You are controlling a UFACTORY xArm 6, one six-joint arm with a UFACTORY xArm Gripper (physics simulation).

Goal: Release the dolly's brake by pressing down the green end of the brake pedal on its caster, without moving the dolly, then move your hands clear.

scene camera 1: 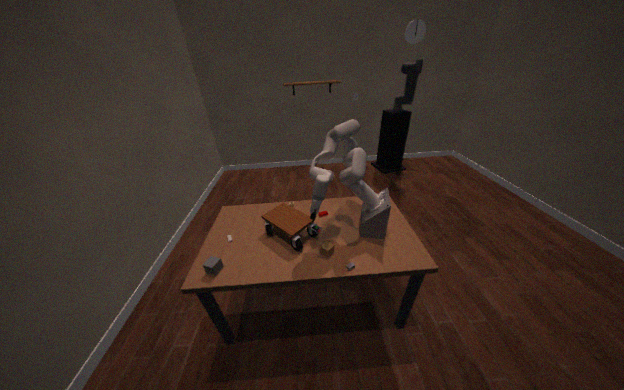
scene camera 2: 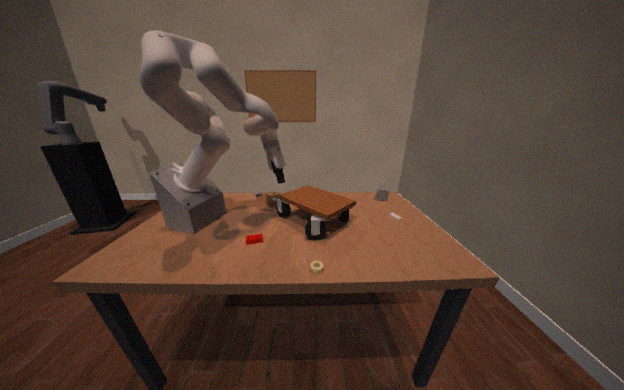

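The dolly (scene camera 1: 287, 218) (scene camera 2: 317, 201) has a brown wooden deck and stands on black-wheeled casters on the table. The caster (scene camera 1: 313, 230) (scene camera 2: 284, 209) nearest the arm's base carries the brake pedal. A small green spot, the pedal's green end (scene camera 1: 317, 227), shows beside that wheel in scene camera 1; its tilt is too small to tell. In scene camera 2 the green end does not show. My gripper (scene camera 1: 313, 217) (scene camera 2: 281, 181) is shut and empty, pointing down above the dolly's corner at that caster, with a gap to the deck in scene camera 2.
A wooden block (scene camera 1: 327, 248) (scene camera 2: 271, 199) and a red brick (scene camera 1: 323, 213) (scene camera 2: 254, 239) lie near that caster. A tape ring (scene camera 2: 317, 267), a grey cube (scene camera 1: 213, 265) (scene camera 2: 382, 193), a white piece (scene camera 1: 230, 238) (scene camera 2: 395, 216) and a small grey piece (scene camera 1: 350, 267) lie farther off.
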